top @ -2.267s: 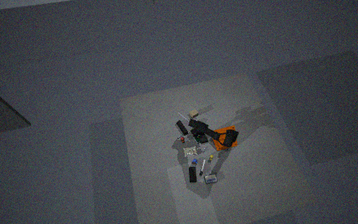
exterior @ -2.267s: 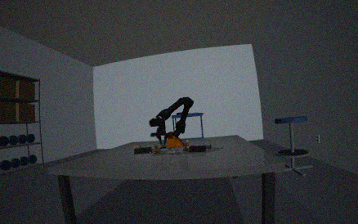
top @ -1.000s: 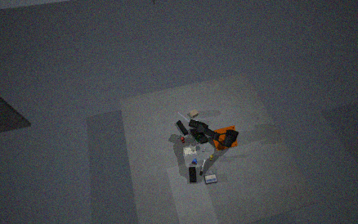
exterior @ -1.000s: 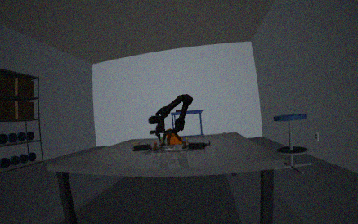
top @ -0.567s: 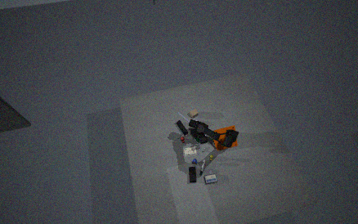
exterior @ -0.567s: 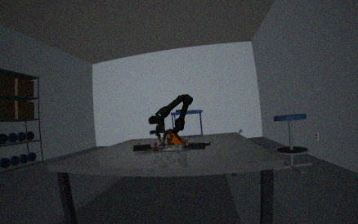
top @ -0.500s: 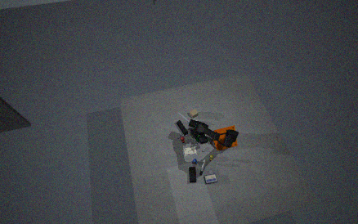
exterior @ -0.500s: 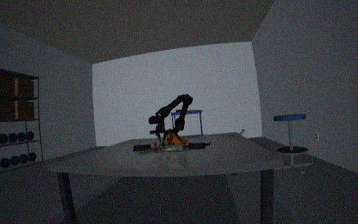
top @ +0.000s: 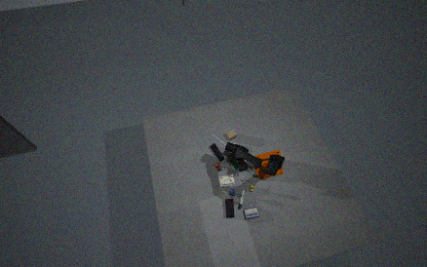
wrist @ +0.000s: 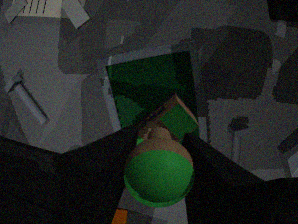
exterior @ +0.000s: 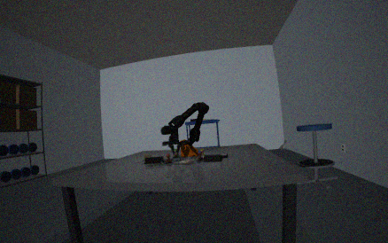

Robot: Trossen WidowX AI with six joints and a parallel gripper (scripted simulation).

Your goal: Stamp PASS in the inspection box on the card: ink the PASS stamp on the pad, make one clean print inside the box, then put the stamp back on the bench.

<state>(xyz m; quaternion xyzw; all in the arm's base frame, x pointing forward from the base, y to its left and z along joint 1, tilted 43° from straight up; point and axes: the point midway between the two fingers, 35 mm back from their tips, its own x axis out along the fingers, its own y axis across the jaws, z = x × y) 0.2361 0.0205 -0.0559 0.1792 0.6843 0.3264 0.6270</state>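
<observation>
Now: the green-knobbed stamp right at my gripper tip. From my gripper tip the other things lie so: green ink pad: 3 cm below; then red stamp: 15 cm ahead, 1 cm to the left, 2 cm below; then white card: 10 cm ahead, 11 cm to the left, 4 cm below.
</observation>
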